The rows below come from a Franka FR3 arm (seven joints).
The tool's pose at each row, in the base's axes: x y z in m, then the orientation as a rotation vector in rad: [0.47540, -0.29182, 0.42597, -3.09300, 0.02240, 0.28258]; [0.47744, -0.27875, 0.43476, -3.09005, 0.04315, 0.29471]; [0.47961, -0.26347, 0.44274, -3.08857, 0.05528, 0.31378]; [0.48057, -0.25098, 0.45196, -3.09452, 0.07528, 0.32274]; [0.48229, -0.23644, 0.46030, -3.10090, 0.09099, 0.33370]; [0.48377, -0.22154, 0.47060, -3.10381, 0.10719, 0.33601]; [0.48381, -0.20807, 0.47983, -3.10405, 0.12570, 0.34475]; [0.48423, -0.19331, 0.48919, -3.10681, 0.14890, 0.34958]
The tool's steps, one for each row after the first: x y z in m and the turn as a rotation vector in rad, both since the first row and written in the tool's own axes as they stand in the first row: [0.00027, -0.01340, -0.00853, 0.00276, -0.00773, 0.01332]; [0.00078, -0.02898, -0.01620, 0.00282, -0.01990, 0.02137]; [-0.00008, -0.04179, -0.02498, -0.00327, -0.02496, 0.03485]; [-0.00007, -0.05663, -0.03295, -0.01028, -0.03128, 0.04560]; [-0.00065, -0.07190, -0.04279, -0.01298, -0.03234, 0.05622]; [-0.00243, -0.08568, -0.05137, -0.01380, -0.03766, 0.06826]; [-0.00388, -0.10075, -0.06011, -0.01674, -0.04023, 0.08337]
